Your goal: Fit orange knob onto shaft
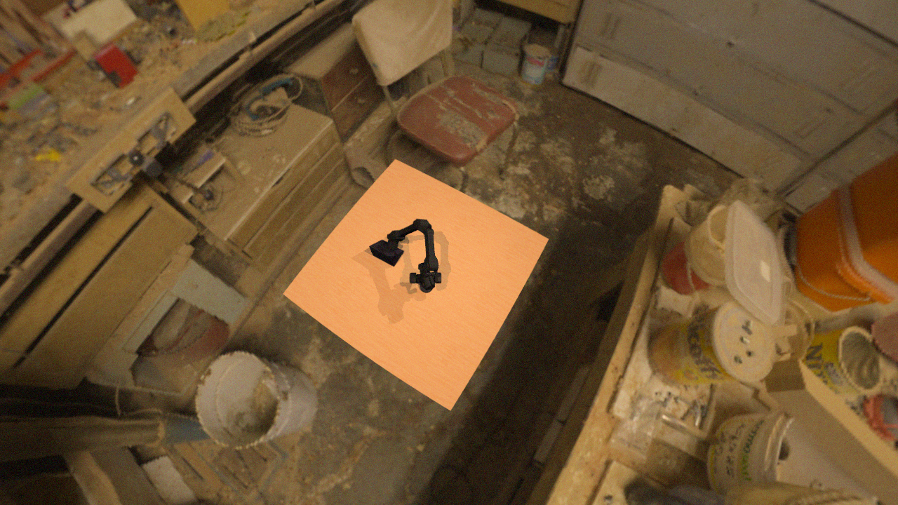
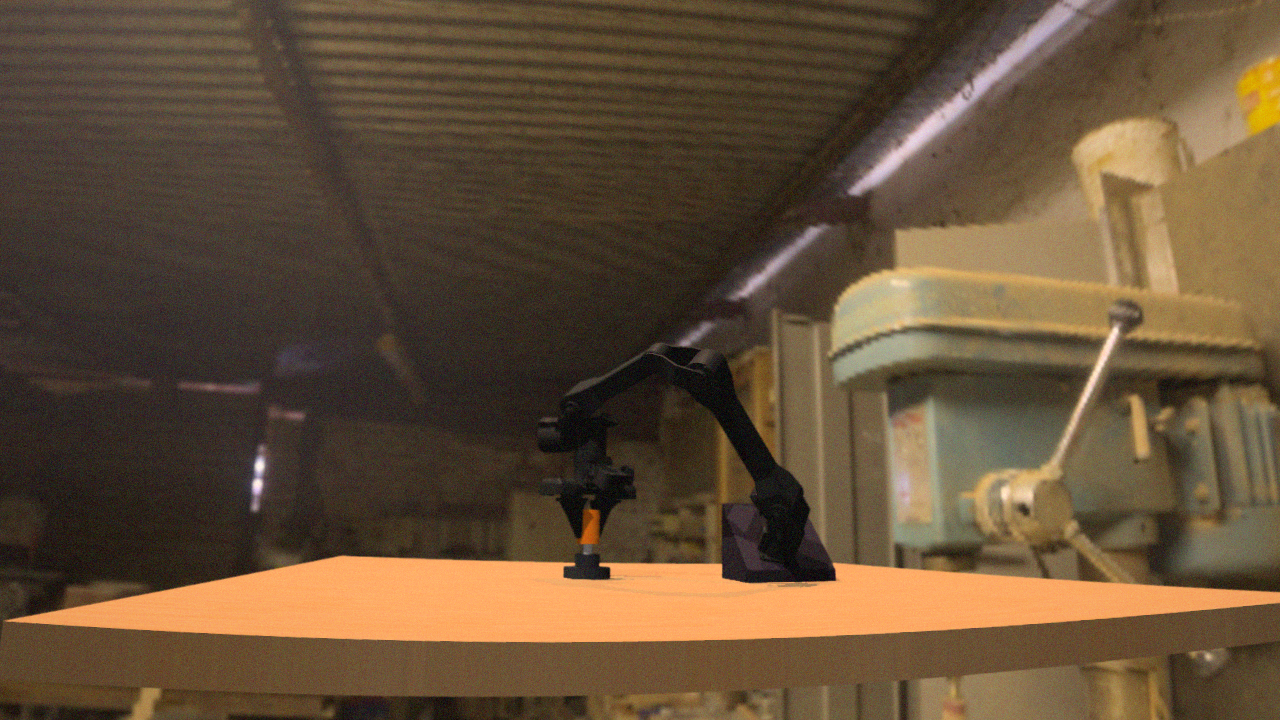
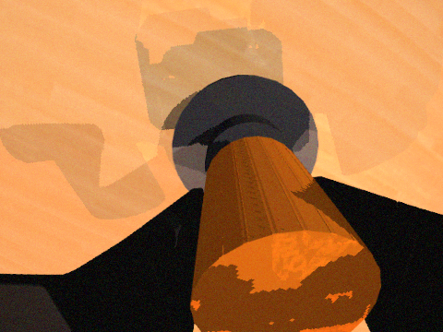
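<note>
Now: the orange knob 30 mm above my gripper tip. From my gripper tip the other things lie so: round pedestal: 40 mm below.
</note>
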